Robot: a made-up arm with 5 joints.
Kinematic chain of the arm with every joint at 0, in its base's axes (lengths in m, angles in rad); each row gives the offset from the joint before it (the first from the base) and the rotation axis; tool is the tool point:
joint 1: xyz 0 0 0.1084 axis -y
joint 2: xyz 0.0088 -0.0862 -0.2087 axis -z
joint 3: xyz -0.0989 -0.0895 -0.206 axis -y
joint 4: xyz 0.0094 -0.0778 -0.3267 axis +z
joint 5: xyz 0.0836 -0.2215 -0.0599 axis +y
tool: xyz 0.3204 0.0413 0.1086
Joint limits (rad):
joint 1: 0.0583..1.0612
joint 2: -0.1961..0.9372
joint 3: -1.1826..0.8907
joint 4: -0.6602..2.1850
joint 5: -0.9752..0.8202
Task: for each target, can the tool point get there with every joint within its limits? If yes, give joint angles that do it. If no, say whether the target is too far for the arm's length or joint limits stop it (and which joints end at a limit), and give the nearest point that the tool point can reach.
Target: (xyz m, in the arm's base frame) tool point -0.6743 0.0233 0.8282
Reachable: no: joint limits stop it (at a limit: joint 1, joint 2, joint 3) | nearest point 0.3353 -0.1339 0.2641 | short by 1.167 m
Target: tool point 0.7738 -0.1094 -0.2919
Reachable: yes | joints 0.5313 -0.0051 0.2973 0.7341 0.5779
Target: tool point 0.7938 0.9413 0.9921
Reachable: no: too far | nearest point 0.6911 0.1363 0.2947 | short by 1.070 m
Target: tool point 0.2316 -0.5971 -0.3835
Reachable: yes | joints 0.2266 0.4991 0.3281 -0.1318 -0.0850
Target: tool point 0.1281 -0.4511 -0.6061
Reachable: yes | joints 0.4152 0.4253 -0.8322 -0.2066 -0.5234
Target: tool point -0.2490 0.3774 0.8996
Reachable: no: joint limits stop it (at a limit: joint 1, joint 2, joint 3) | nearest point 0.4043 -0.0161 0.3030 | short by 0.968 m
